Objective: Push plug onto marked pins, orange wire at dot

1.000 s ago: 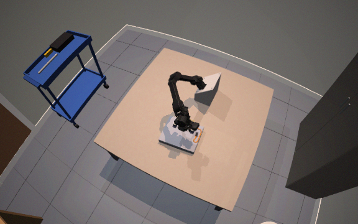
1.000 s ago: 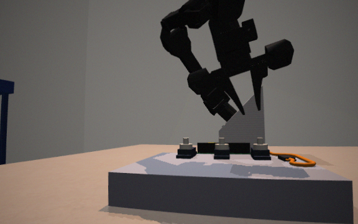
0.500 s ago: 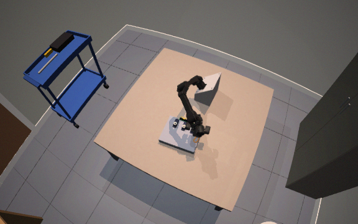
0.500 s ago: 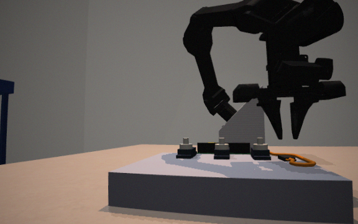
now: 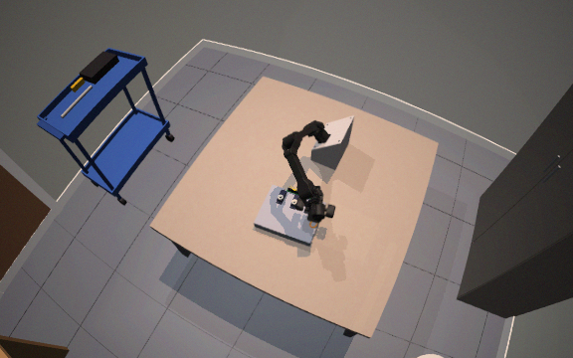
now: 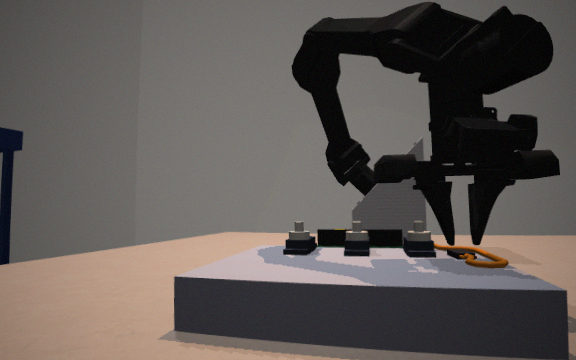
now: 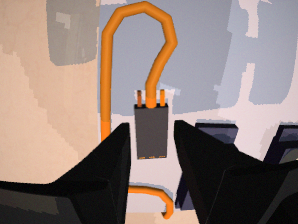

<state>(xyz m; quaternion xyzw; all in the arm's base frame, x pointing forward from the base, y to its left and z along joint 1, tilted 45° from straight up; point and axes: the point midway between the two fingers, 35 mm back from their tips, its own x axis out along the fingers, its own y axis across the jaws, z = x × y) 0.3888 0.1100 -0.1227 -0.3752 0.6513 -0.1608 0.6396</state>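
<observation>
Now: gripper tip 16 cm to the left of the yellow marked band, 6 cm past it and 1 cm below it. Round my gripper tip: grey printed holder (10 cm to the right, 9 cm ahead, 4 cm below).
</observation>
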